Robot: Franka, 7 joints.
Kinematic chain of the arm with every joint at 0, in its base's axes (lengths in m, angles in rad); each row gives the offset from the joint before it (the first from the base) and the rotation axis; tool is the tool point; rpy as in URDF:
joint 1: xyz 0 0 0.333 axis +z
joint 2: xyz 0 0 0 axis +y
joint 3: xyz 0 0 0.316 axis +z
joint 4: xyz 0.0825 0 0 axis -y
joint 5: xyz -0.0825 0 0.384 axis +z
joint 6: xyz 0 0 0 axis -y
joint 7: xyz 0.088 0 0 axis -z
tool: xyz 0 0 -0.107 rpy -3.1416 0 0
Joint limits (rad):
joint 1: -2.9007..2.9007
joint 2: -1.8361..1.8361
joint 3: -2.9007..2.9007
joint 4: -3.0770..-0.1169
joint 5: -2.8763..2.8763
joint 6: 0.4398..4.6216
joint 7: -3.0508..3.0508
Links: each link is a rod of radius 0.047 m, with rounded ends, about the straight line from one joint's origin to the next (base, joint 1, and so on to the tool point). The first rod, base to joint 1, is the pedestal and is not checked.
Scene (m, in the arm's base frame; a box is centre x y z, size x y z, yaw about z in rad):
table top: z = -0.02
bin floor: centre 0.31 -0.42 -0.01 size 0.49 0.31 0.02 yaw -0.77
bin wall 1: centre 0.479 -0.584 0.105 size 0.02 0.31 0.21 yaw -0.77
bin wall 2: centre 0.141 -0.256 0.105 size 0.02 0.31 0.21 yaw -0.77
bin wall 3: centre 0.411 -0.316 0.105 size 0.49 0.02 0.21 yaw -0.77
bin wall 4: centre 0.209 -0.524 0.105 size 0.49 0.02 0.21 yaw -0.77
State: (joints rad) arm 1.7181 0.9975 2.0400 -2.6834 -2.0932 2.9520 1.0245
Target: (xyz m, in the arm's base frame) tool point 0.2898 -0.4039 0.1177
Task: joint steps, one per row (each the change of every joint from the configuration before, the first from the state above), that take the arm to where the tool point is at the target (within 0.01 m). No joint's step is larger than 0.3 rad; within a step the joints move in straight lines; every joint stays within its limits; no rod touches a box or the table.
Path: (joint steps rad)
1: 0.1579 -0.2566 0.2067 0.0929 0.0211 -0.0032 0.0000
2: 0.1579 -0.2567 0.2068 0.0930 0.0211 -0.0032 0.0000
3: 0.1578 -0.2566 0.2067 0.0929 0.0211 -0.0033 0.0000
4: 0.1579 -0.2567 0.2067 0.0930 0.0211 -0.0032 0.0000
5: 0.0112 -0.2553 0.0124 0.0579 0.0164 -0.0602 0.0000
6: 0.0112 -0.2553 0.0123 0.0579 0.0164 -0.0601 0.0000

